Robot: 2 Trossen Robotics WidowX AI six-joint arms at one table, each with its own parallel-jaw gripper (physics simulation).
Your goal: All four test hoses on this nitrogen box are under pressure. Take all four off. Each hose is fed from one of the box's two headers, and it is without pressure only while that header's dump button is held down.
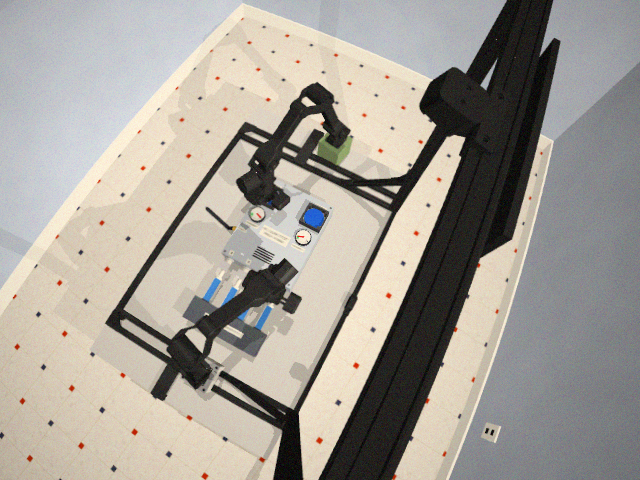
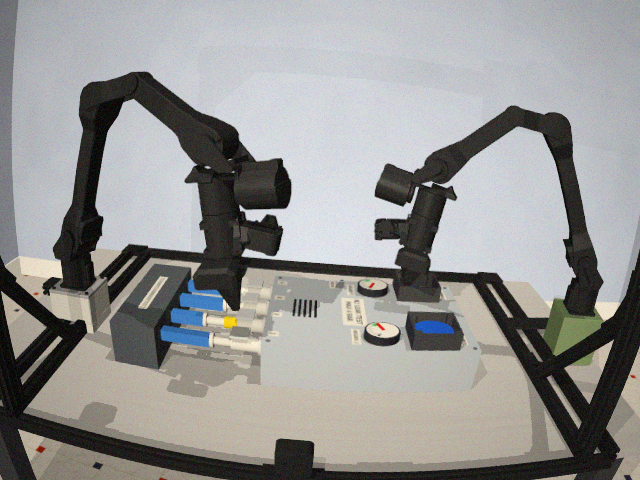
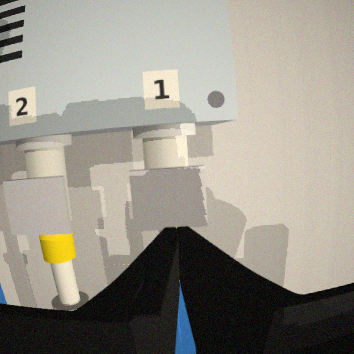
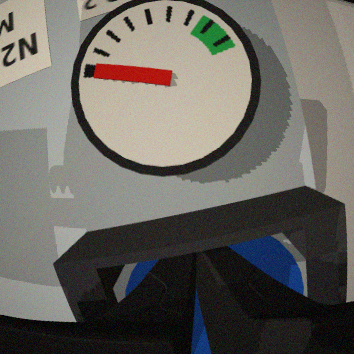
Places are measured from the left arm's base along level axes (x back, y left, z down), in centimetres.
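Pixels of known places: left gripper, fingertip midpoint: (image 2: 236,310) (image 3: 176,238); left arm's base, origin of the base link: (image 1: 199,372) (image 2: 78,283); right arm's base, origin of the base link: (image 1: 335,139) (image 2: 578,309).
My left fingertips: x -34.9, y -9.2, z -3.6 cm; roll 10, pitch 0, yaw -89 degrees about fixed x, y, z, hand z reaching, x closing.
Ahead of a thing's pixels: the offset from my left fingertips to its top centre. "spot": to the spot under its first point.
The grey nitrogen box (image 1: 244,245) (image 2: 347,354) lies inside the frame. Several blue hoses (image 2: 186,336) (image 1: 212,289) run from its ports into a dark grey block @(spot: dx +16.9, dy -3.6, dz +4.3 cm) (image 2: 134,329) (image 1: 239,337). One hose has a yellow band @(dx +1.6, dy +7.2, dz +5.0 cm) (image 2: 230,322) (image 3: 57,247) and sits at port 2. My left gripper (image 2: 233,297) (image 3: 176,238) is shut and empty just above the hose at port 1, whose collar @(spot: dx -0.7, dy +0.2, dz +3.9 cm) (image 3: 168,197) is still on the port. My right gripper (image 2: 415,286) (image 4: 192,241) is shut and presses the back blue button @(dx -30.9, dy +20.7, dz +3.4 cm) (image 4: 277,258). The gauge @(spot: dx -22.6, dy +20.6, dz +2.0 cm) (image 4: 165,84) (image 2: 372,287) beside it reads at the low end.
A second blue button @(dx -31.2, dy +1.7, dz +2.0 cm) (image 2: 433,328) (image 1: 314,216) in a dark guard and a second gauge @(spot: dx -22.4, dy +0.5, dz +2.1 cm) (image 2: 381,332) sit at the box's front. A green block (image 1: 334,149) (image 2: 552,329) stands by the right arm's base. A black frame (image 1: 177,221) (image 2: 482,277) rings the work area.
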